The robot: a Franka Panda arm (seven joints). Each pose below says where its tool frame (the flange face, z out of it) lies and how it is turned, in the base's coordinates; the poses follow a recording.
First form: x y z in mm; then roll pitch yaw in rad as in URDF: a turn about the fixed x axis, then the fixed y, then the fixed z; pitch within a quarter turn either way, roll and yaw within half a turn.
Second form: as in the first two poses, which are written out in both.
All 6 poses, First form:
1: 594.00 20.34 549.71 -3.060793 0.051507 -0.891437
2: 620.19 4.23 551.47 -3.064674 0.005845 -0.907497
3: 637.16 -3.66 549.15 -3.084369 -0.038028 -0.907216
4: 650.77 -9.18 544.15 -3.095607 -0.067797 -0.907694
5: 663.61 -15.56 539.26 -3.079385 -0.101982 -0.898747
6: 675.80 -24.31 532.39 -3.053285 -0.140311 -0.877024
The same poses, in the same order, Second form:
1: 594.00 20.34 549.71 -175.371 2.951 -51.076
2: 620.19 4.23 551.47 -175.593 0.335 -51.996
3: 637.16 -3.66 549.15 -176.721 -2.179 -51.980
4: 650.77 -9.18 544.15 -177.365 -3.884 -52.007
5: 663.61 -15.56 539.26 -176.436 -5.843 -51.494
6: 675.80 -24.31 532.39 -174.940 -8.039 -50.250
